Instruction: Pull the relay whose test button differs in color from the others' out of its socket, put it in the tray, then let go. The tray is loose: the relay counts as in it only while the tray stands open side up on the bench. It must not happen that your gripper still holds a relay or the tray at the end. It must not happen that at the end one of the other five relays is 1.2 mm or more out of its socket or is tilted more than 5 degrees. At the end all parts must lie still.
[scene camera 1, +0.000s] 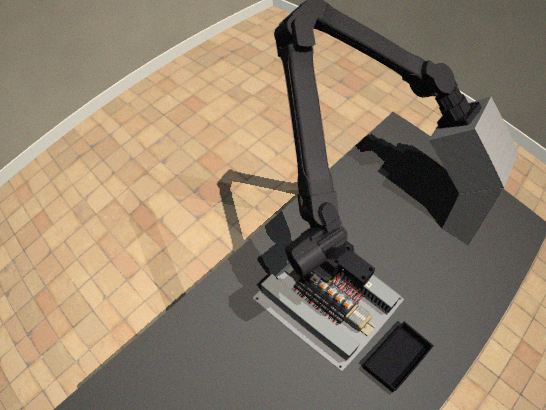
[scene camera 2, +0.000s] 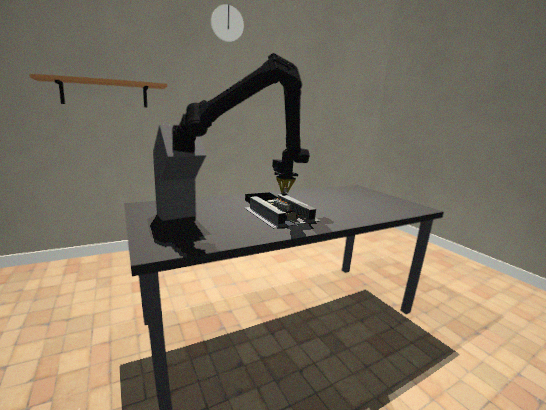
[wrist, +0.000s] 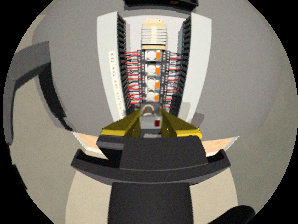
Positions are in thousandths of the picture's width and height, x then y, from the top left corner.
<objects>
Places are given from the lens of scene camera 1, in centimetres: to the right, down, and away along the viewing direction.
black tray (scene camera 1: 726, 874): 32, 40, 108
</objects>
